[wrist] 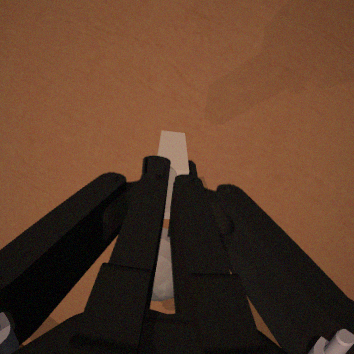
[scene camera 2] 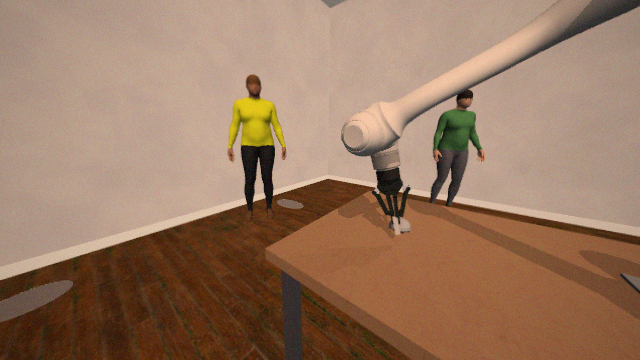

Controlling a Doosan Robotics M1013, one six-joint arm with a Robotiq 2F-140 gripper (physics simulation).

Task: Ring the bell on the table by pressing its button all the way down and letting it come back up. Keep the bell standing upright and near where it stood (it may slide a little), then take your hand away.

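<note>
The bell is a small light grey dome standing on the table. Its dome looks upright in the scene view. My gripper is shut and empty, with its pale fingertips pressed together. It points down right at the bell, and in the scene view the tips overlap the dome's left part and reach down close to the table top. In the wrist view part of the dome shows through the narrow gap between the dark finger links. The button is hidden behind the fingers, so its height cannot be told.
A dark flat thing lies at the table's right in the scene view. A person in a yellow top and one in a green top stand beyond the table. The table's near left corner juts over the wooden floor.
</note>
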